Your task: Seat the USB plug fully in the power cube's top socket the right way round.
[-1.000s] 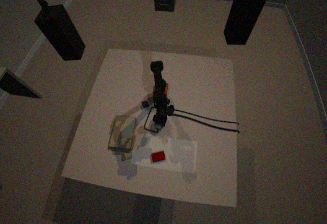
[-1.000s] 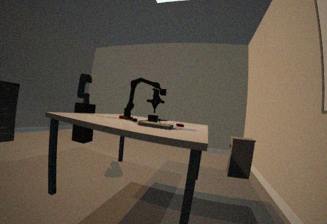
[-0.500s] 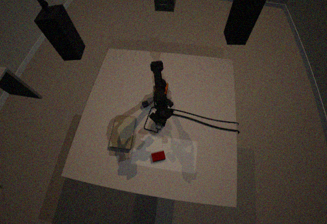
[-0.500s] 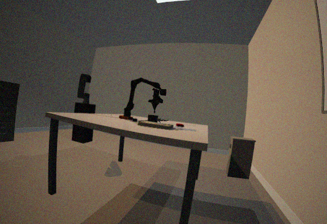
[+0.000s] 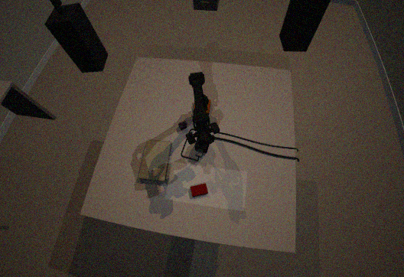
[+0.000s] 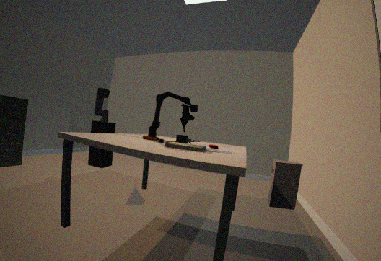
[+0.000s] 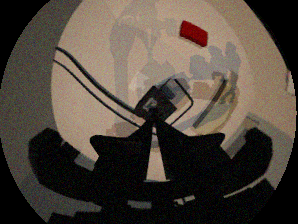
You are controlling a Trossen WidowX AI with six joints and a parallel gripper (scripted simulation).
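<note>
Right now the usb plug is 20 mm below my gripper tip. The rest, counted from my gripper tip: small purple piece (150 mm behind, 150 mm to the right, 120 mm below); red block (280 mm ahead, 30 mm to the right, 130 mm below); flat tan board (100 mm ahead, 310 mm to the right, 120 mm below).
</note>
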